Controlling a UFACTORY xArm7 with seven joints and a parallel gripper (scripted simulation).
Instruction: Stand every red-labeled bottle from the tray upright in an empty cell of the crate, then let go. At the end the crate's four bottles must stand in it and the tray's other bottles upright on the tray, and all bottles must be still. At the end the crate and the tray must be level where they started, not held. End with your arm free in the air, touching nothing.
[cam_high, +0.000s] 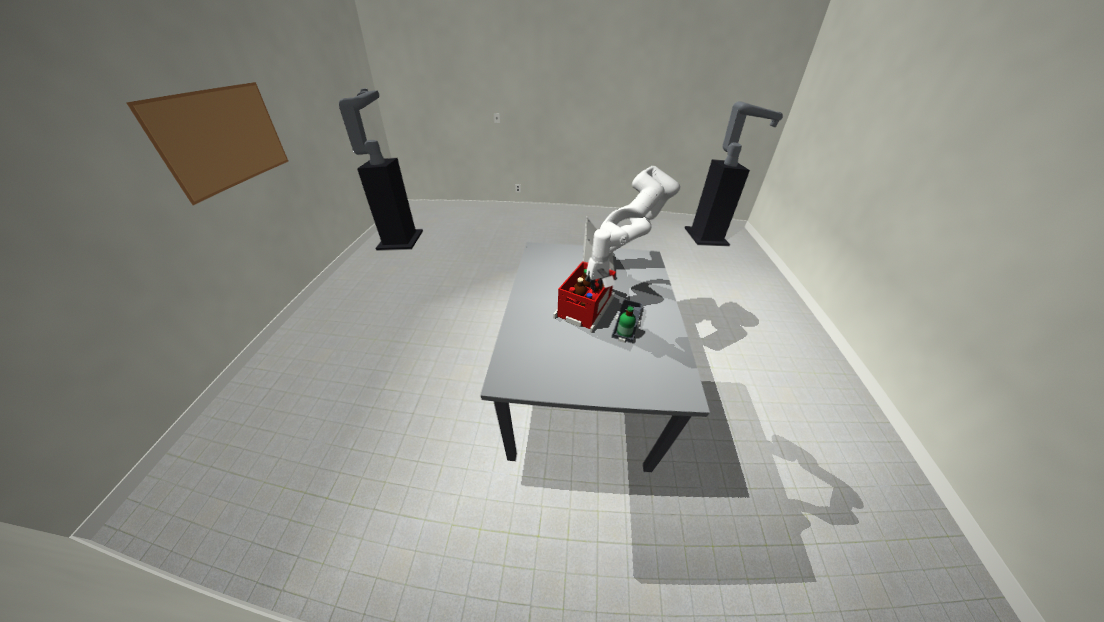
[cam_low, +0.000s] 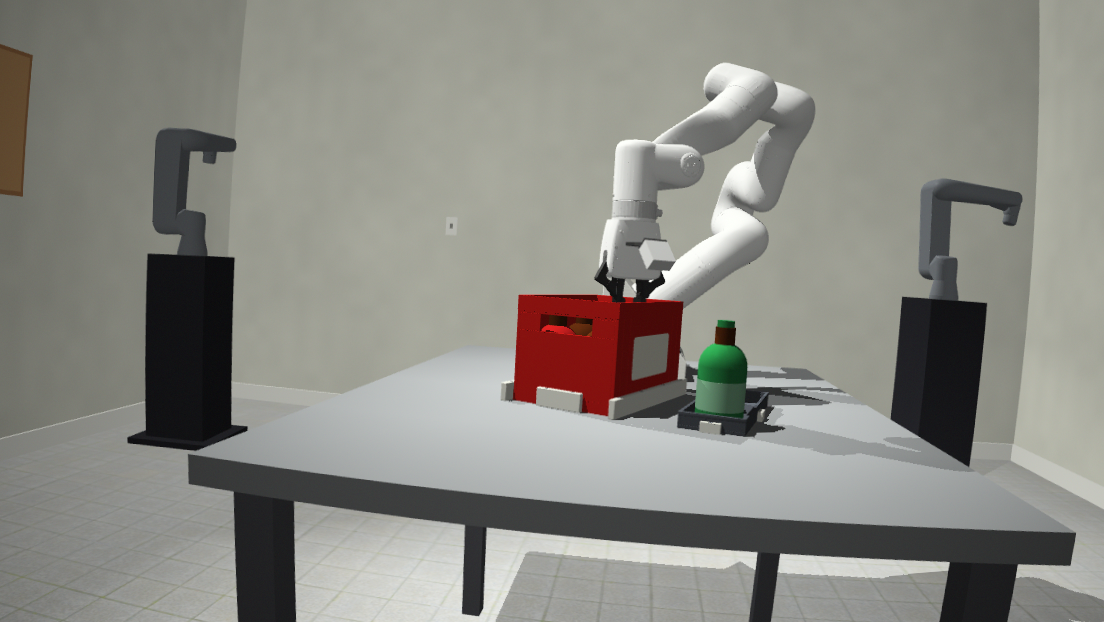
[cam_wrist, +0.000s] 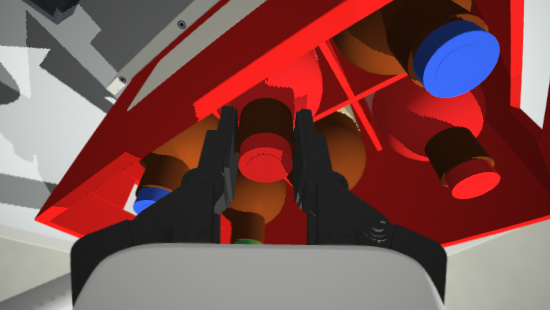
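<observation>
The red-labeled bottle is 70 mm below my hand. Round my hand: brown bottle 70 mm to the right, 70 mm below, 50 mm behind; then red crate 80 mm below, 40 mm to the right, 20 mm behind; then green bottle 170 mm ahead, 130 mm to the left, 80 mm below.
</observation>
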